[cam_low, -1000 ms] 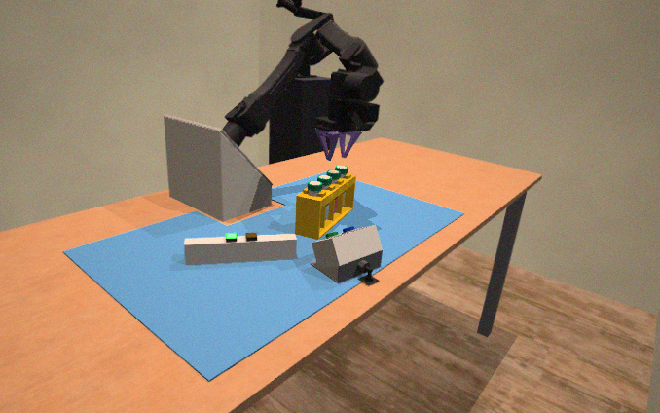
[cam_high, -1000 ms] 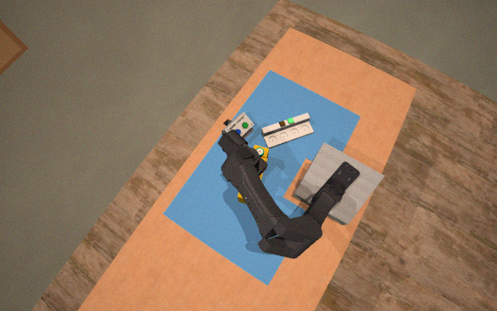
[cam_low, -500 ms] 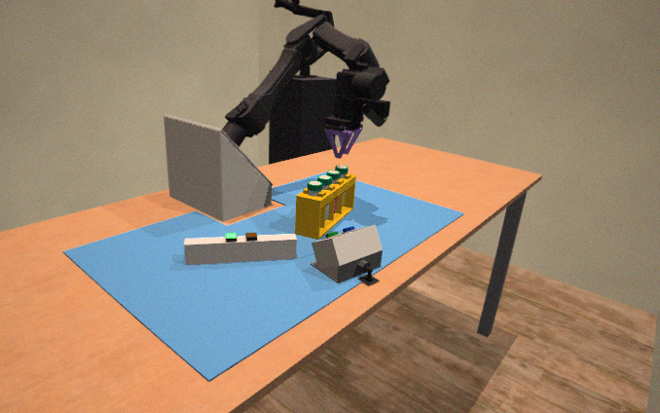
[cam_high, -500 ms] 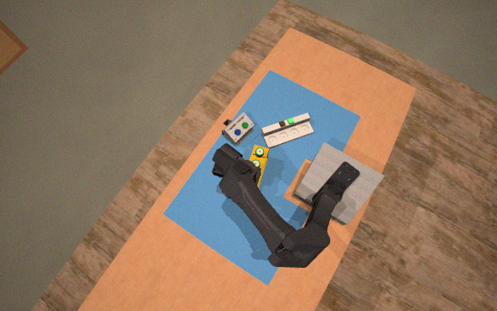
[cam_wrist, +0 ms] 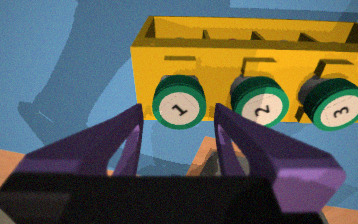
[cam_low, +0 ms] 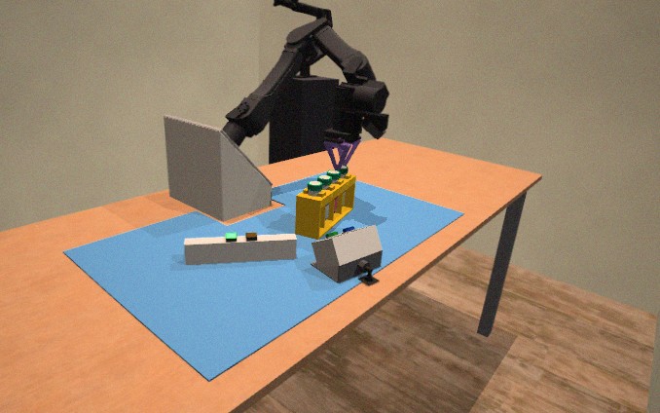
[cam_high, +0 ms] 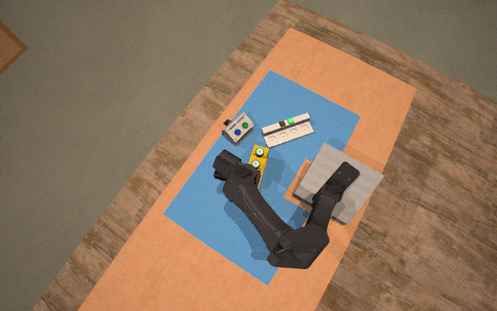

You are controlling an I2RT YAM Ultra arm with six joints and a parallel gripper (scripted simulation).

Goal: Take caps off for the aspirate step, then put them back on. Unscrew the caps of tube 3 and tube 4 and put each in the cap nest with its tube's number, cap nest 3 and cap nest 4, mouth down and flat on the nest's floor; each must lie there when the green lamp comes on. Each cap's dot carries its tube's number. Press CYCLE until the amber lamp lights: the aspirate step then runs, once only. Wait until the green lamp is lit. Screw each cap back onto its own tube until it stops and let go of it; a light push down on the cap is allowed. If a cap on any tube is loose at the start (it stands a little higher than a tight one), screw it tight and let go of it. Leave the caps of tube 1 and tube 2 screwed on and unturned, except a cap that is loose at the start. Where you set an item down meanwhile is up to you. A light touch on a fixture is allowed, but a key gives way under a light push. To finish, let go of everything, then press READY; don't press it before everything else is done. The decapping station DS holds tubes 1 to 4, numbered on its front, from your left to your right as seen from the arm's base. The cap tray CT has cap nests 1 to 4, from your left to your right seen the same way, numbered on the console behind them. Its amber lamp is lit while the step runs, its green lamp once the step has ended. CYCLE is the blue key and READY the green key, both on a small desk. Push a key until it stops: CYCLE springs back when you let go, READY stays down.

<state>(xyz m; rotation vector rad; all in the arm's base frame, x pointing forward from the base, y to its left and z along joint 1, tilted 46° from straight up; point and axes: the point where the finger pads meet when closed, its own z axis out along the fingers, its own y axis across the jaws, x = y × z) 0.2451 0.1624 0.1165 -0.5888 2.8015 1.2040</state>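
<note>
Now: hand 2 cm short of the cap 2, 5 cm to the left of it and 1 cm above it. The rest, counted from my hand: cap 3 (4 cm ahead, 10 cm to the right, 1 cm below); then cap 4 (6 cm ahead, 15 cm to the right, 1 cm below); then blue key (19 cm ahead, 18 cm to the right, 6 cm below).
</note>
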